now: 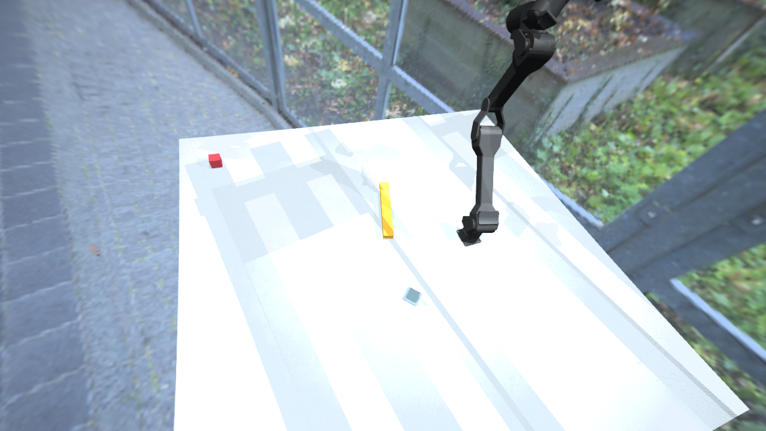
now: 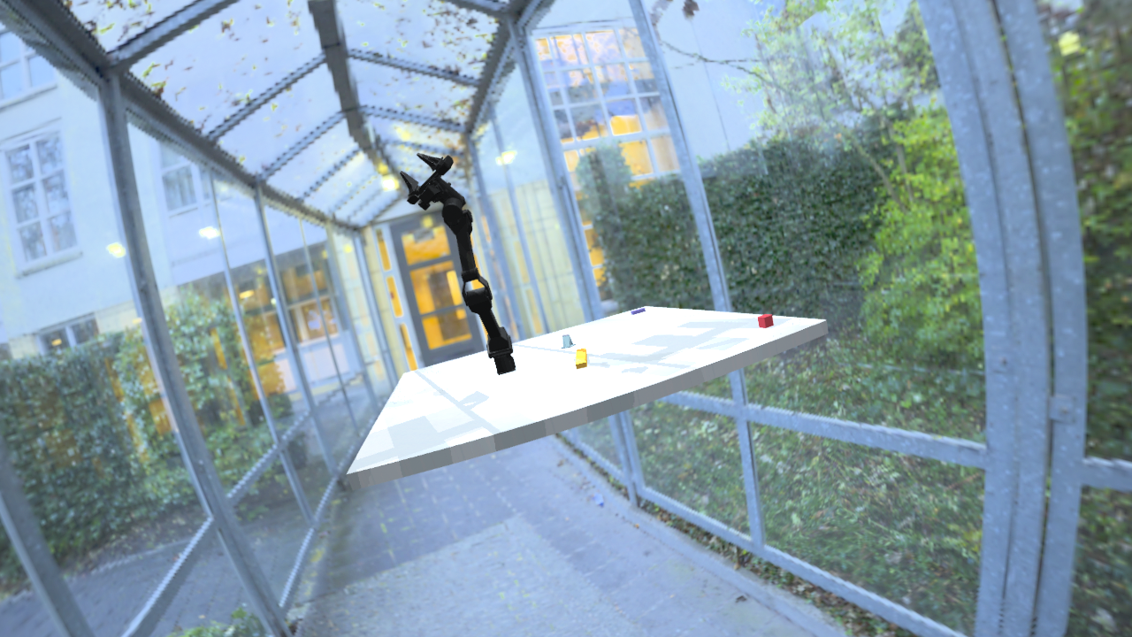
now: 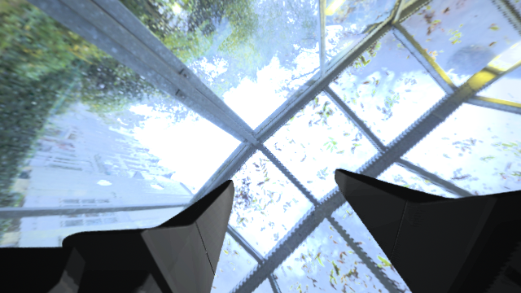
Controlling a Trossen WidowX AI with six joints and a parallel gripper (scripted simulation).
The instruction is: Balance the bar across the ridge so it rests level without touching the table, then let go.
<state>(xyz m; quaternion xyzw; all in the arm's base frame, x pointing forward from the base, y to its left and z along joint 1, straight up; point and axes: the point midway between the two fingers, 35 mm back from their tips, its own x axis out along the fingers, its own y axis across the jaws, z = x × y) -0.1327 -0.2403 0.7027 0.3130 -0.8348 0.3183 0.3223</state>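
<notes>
Right now the bar is 39 cm ahead of my gripper tip, 8 cm to the left of it and 72 cm below it. Round my gripper tip: purple piece: 89 cm ahead, 75 cm to the left, 72 cm below; then red cube: 89 cm ahead, 25 cm to the right, 71 cm below.
</notes>
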